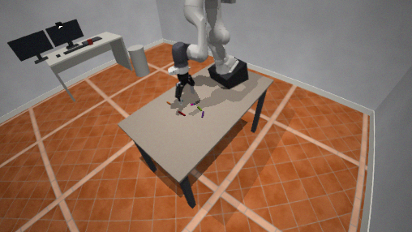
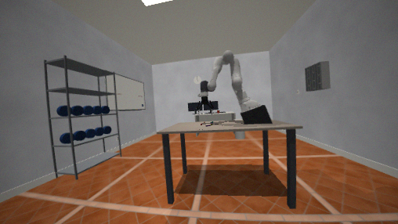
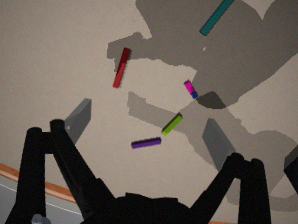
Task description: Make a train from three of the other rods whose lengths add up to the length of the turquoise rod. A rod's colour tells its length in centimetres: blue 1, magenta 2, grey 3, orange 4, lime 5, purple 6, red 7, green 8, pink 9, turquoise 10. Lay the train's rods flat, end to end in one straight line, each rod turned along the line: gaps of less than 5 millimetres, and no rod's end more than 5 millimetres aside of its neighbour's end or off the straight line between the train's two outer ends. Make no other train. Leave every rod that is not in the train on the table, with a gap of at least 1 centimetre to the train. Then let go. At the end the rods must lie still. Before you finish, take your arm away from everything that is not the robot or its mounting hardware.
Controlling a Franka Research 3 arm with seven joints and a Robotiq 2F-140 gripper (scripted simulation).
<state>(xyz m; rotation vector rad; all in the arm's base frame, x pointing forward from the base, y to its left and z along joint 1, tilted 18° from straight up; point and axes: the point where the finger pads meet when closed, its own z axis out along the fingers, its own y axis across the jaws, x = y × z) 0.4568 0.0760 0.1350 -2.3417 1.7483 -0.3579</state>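
Right now the red rod is 60 mm ahead of my hand, 10 mm to the right of it and 120 mm below it. Round my hand: small blue rod 80 mm behind, 20 mm to the right, 120 mm below; magenta rod 60 mm behind, 30 mm to the right, 120 mm below; lime rod 70 mm behind, 50 mm to the left, 120 mm below.
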